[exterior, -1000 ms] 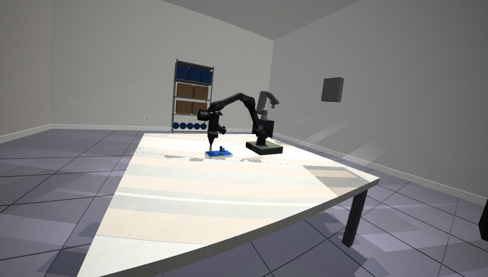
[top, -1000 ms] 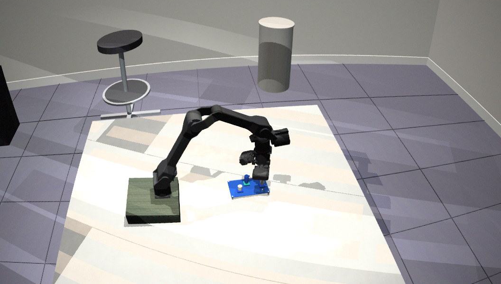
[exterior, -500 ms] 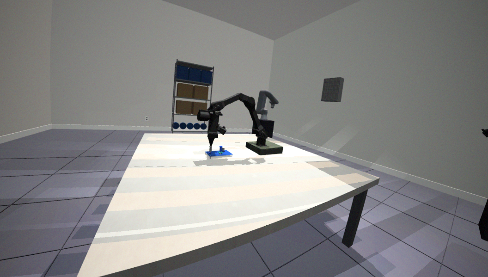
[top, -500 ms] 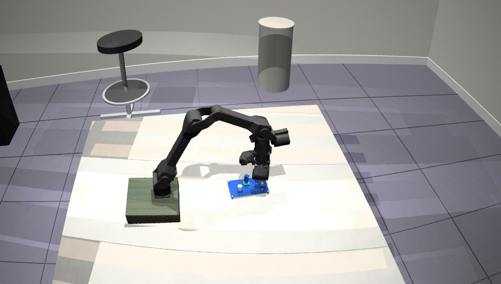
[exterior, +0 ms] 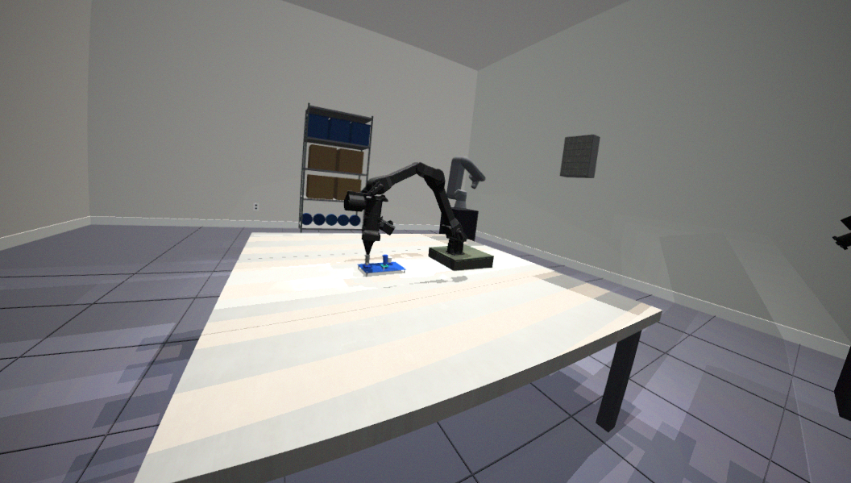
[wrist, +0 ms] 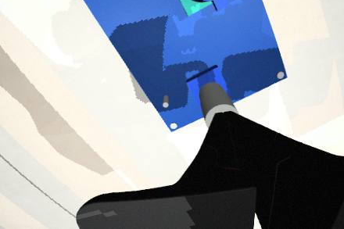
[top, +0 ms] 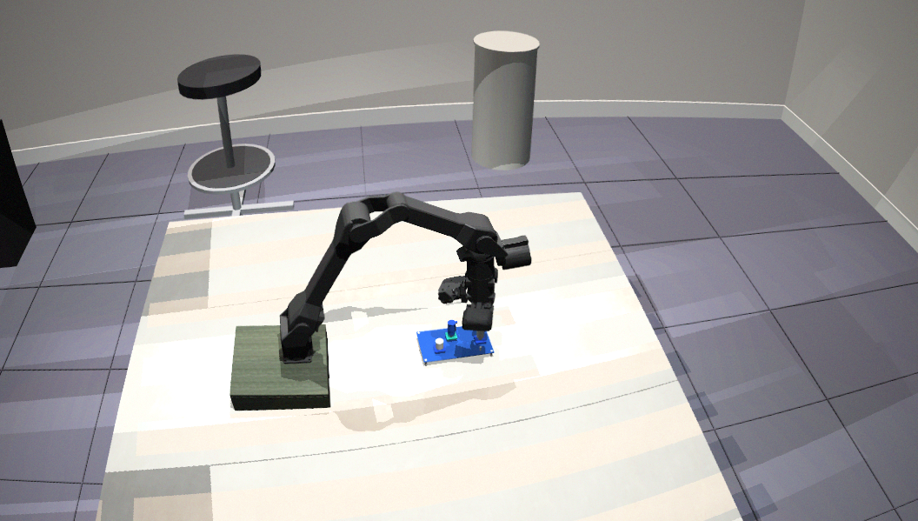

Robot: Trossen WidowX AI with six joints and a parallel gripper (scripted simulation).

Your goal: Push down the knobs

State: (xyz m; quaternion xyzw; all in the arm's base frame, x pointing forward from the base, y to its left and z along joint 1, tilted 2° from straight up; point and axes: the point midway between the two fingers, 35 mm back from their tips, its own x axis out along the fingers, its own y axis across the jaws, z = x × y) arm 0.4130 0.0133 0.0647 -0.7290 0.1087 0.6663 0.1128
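My gripper tip is 1 cm above the grey knob. Also, from my gripper tip: dark blue knob 6 cm behind, 2 cm to the left, 1 cm below.
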